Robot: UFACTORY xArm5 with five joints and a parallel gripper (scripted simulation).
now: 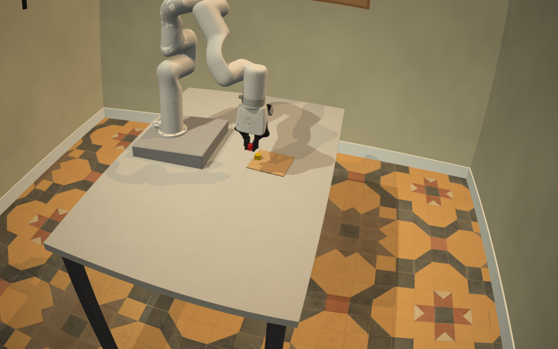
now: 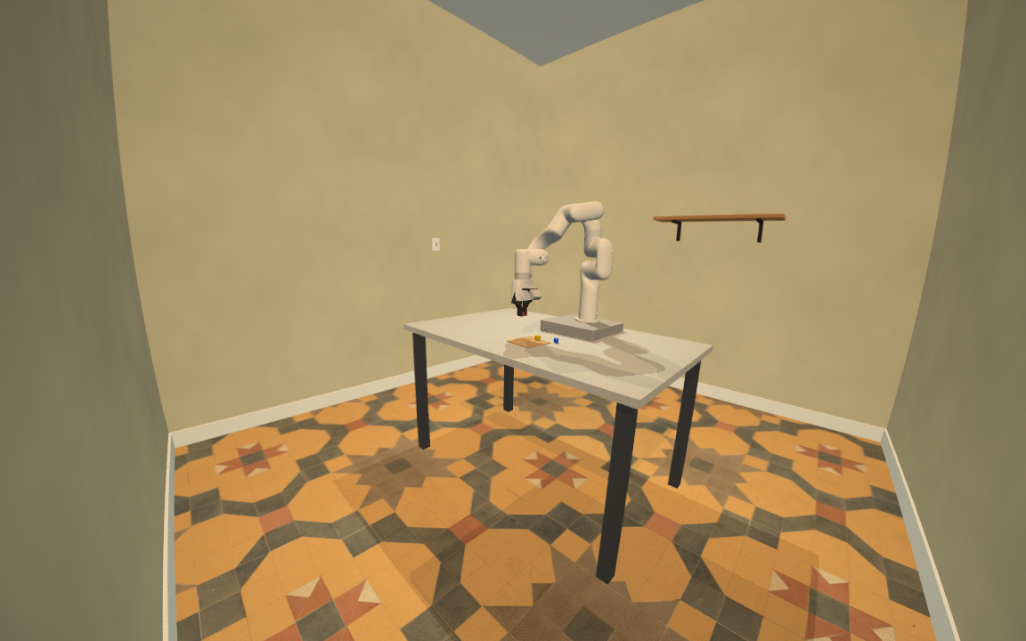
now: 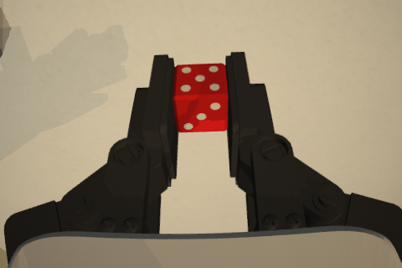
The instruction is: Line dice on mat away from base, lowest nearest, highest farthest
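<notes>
The mat is 60 mm ahead of my hand, 90 mm to the left of it and 120 mm below it. Round my hand: red die (10 mm below); then blue die (10 mm behind, 180 mm to the left, 110 mm below); then yellow die (10 mm ahead, 100 mm to the left, 110 mm below).
</notes>
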